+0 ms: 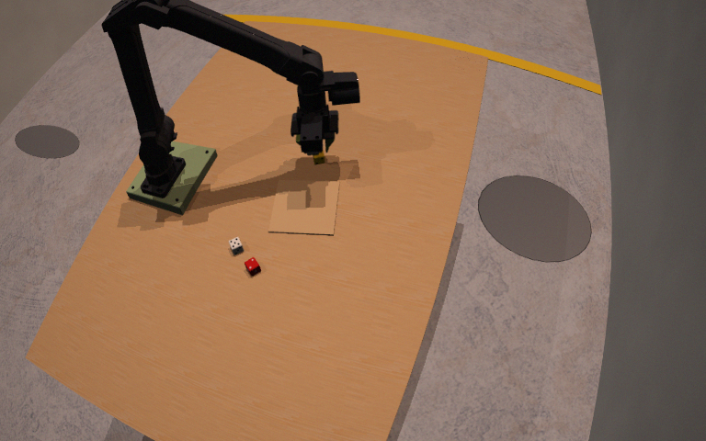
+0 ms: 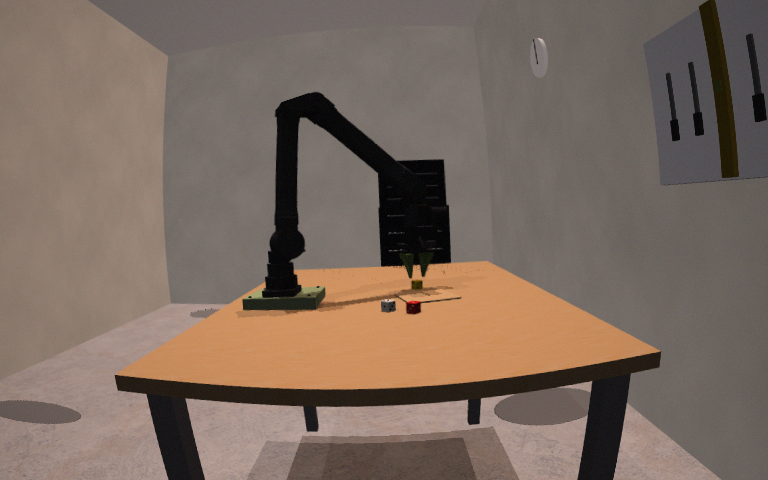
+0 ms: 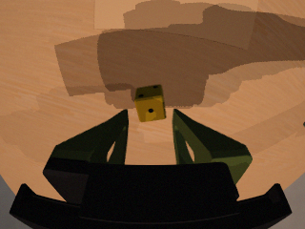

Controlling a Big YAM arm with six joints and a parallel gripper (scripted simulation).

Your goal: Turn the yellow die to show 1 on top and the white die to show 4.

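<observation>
My gripper is now 3 cm above the yellow die. The rest, counted from my hand: tan mat (2 cm ahead, 13 cm to the right, 4 cm below); then red die (3 cm behind, 31 cm to the right, 3 cm below); then white die (8 cm behind, 28 cm to the right, 3 cm below).
</observation>
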